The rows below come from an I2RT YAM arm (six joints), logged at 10 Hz.
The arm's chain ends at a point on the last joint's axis. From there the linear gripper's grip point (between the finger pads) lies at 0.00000 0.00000 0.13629 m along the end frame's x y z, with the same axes.
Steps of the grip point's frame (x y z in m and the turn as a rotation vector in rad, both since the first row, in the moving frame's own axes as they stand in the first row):
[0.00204, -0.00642, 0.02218, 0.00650, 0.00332, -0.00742]
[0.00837, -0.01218, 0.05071, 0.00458, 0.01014, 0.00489]
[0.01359, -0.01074, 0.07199, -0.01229, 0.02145, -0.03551]
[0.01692, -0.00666, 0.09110, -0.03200, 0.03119, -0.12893]
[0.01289, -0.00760, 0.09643, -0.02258, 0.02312, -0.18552]
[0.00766, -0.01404, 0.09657, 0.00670, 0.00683, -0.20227]
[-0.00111, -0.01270, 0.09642, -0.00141, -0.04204, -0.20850]
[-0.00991, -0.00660, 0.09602, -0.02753, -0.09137, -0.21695]
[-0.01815, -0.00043, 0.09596, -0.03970, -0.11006, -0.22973]
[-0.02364, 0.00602, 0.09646, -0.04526, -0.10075, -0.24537]
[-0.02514, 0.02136, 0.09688, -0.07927, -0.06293, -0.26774]
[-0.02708, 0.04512, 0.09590, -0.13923, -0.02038, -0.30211]
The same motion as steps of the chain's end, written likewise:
[0.00159, -0.00553, 0.02218, 0.00650, 0.00332, -0.00742]
[0.00699, -0.01156, 0.05072, 0.00458, 0.01014, 0.00489]
[0.01064, -0.01236, 0.07203, -0.01229, 0.02145, -0.03551]
[0.01240, -0.01073, 0.09124, -0.03200, 0.03119, -0.12893]
[0.00947, -0.01037, 0.09650, -0.02258, 0.02312, -0.18552]
[0.00683, -0.01304, 0.09658, 0.00670, 0.00683, -0.20227]
[0.00456, -0.01349, 0.09654, -0.00141, -0.04204, -0.20850]
[0.00202, -0.01166, 0.09664, -0.02753, -0.09137, -0.21695]
[-0.00393, -0.00749, 0.09689, -0.03970, -0.11006, -0.22973]
[-0.01083, -0.00175, 0.09729, -0.04526, -0.10075, -0.24537]
[-0.01812, 0.00956, 0.09757, -0.07927, -0.06293, -0.26774]
[-0.02719, 0.02608, 0.09724, -0.13923, -0.02038, -0.30211]

